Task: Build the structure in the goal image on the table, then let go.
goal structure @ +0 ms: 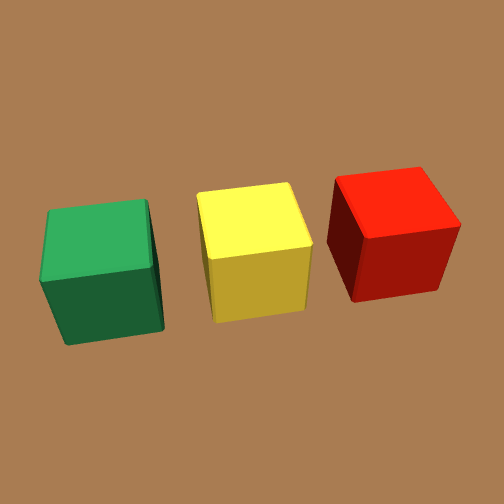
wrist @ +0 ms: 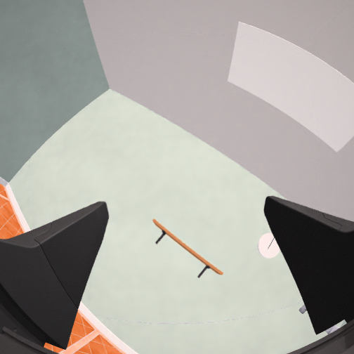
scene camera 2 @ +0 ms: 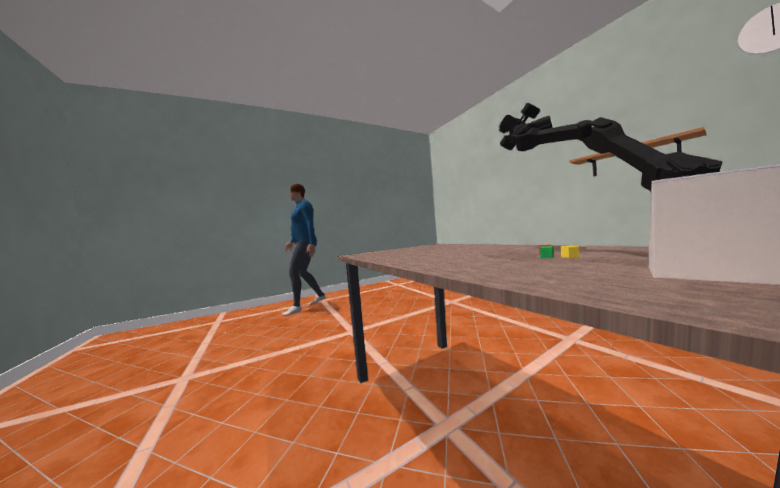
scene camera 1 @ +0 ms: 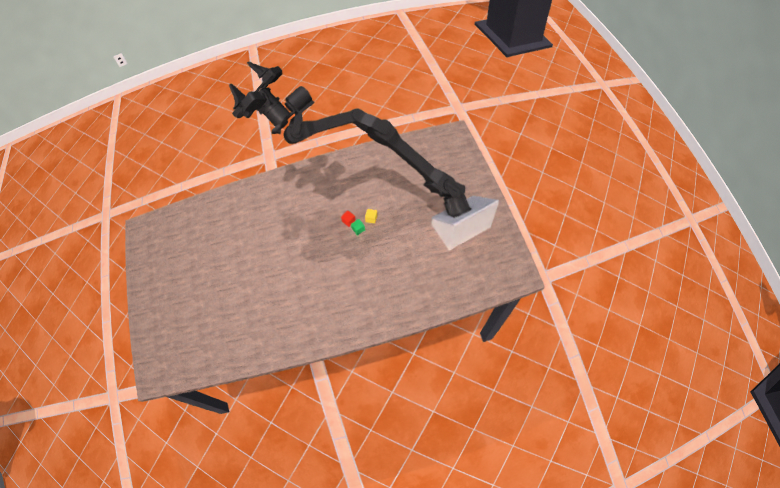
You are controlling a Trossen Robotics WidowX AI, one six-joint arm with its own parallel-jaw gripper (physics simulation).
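Places are measured from the arm's base along level axes (x right, y back, z down), in centimetres.
Pixels of known places: gripper, fingertip midpoint: (scene camera 1: 238,73); arm's base, origin of the base link: (scene camera 2: 700,208) (scene camera 1: 460,212).
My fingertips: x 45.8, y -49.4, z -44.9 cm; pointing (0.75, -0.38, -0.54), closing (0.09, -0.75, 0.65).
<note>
Ahead of a thing's pixels: the offset from my fingertips to its top centre. Level surfaces: height alone.
A red cube (scene camera 1: 348,218) (scene camera 2: 540,247), a green cube {dx -32.0, dy +19.6, dz +53.2 cm} (scene camera 1: 357,226) (scene camera 2: 546,252) and a yellow cube {dx -30.1, dy +25.3, dz +53.2 cm} (scene camera 1: 371,215) (scene camera 2: 570,251) lie on the table {dz +56.5 cm} (scene camera 1: 230,299) (scene camera 2: 437,264). Red and green are side by side, seemingly touching at a corner or edge; yellow is a little apart, towards the arm's base. In scene camera 2, green hides most of red. My gripper (scene camera 1: 241,75) (scene camera 2: 504,132) (wrist: 187,208) is open and empty, raised high, away from the cubes and pointing away from the table.
The arm's white base block (scene camera 1: 471,225) (scene camera 2: 713,224) stands near one end of the table. A person in blue (scene camera 2: 301,221) is on the floor beyond the table. A wooden wall shelf (scene camera 2: 678,138) (wrist: 187,246) is on the wall. A dark pedestal (scene camera 1: 517,25) stands on the floor.
</note>
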